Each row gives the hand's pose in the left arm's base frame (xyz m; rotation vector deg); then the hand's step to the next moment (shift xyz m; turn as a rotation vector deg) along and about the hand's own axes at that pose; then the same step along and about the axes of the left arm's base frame.
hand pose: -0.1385 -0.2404 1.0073 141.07 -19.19 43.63
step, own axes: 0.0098 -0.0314 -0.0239 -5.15 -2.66 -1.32
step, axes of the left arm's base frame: 0.0091 0.0386 0.0092 -3.76 3.32 -3.19
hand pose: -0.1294 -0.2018 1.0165 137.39 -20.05 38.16
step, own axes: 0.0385 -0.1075 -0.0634 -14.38 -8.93 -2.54
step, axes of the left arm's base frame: 0.0510 0.1197 0.0109 -9.47 9.72 -10.44
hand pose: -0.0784 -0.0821 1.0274 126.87 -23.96 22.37
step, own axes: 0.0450 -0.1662 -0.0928 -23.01 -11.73 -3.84
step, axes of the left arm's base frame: 0.0979 0.1651 -0.0378 -16.20 13.84 -15.10
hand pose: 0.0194 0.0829 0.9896 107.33 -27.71 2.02
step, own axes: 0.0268 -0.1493 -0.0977 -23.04 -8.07 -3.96
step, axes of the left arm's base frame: 0.0965 0.1212 -0.0925 -17.46 12.97 -11.77
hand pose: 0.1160 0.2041 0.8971 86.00 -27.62 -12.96
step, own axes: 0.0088 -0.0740 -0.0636 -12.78 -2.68 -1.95
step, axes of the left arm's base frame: 0.0468 0.0480 -0.0714 -10.06 7.10 -4.76
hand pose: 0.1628 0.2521 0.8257 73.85 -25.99 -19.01
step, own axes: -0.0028 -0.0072 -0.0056 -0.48 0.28 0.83
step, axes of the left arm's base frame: 0.0005 0.0042 -0.0085 -0.83 -0.40 0.38
